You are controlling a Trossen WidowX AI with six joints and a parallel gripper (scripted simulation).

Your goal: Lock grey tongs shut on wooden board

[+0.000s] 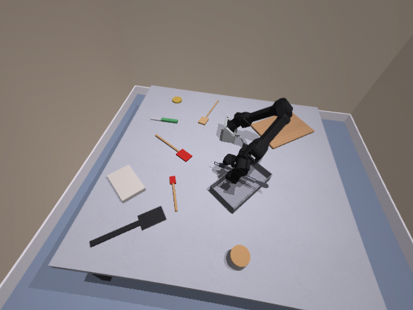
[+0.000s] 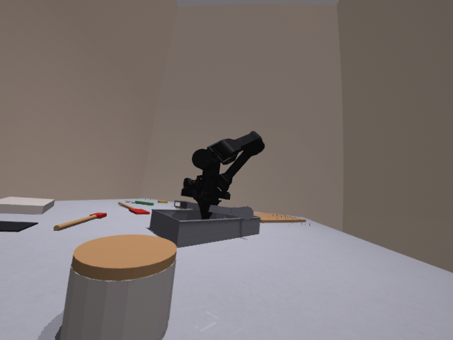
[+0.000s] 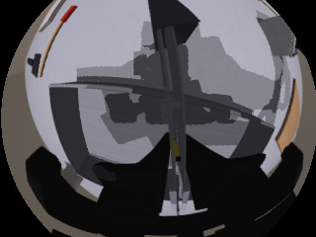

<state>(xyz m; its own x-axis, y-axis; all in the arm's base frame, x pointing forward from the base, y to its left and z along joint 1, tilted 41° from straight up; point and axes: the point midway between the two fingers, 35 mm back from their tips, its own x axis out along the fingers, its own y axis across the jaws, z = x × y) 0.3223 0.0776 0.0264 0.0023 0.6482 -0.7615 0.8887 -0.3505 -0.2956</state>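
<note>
Now: gripper tip 30 mm short of the roasting tin and 20 mm to the right of it. Also, from my gripper tip: wooden board 480 mm behind, 270 mm to the left, 20 mm below; red spatula 140 mm behind, 380 mm to the right, 20 mm below; black spatula 340 mm ahead, 440 mm to the right, 30 mm below.
</note>
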